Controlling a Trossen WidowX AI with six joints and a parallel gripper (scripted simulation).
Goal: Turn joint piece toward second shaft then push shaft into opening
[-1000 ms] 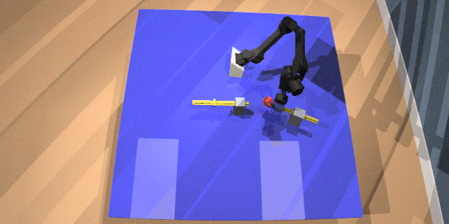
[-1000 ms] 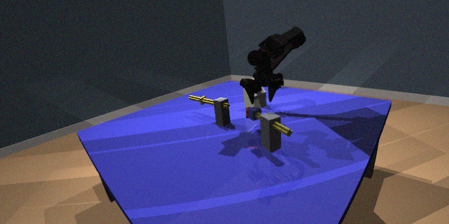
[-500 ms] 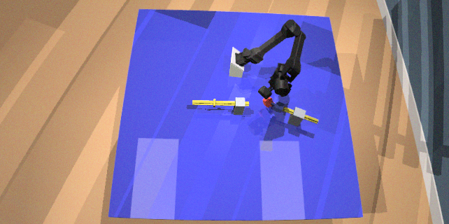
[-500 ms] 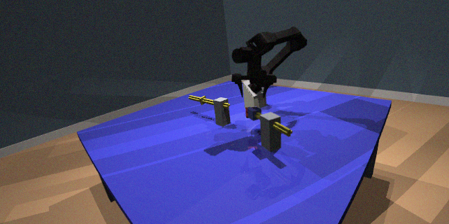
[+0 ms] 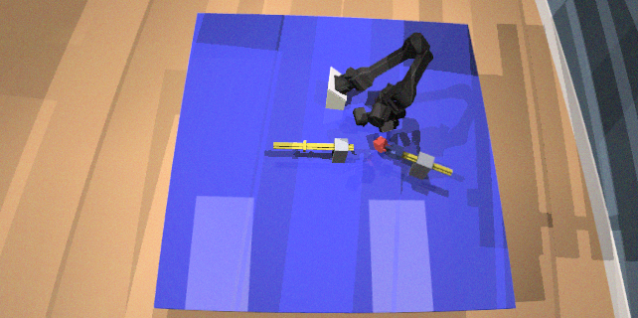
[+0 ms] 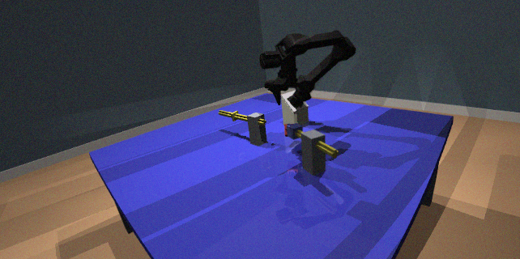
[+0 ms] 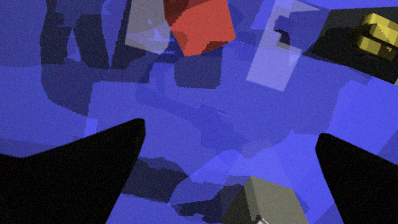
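Right now my gripper tip is 5 cm short of the red square joint piece, 4 cm to the right of it and 7 cm above it.
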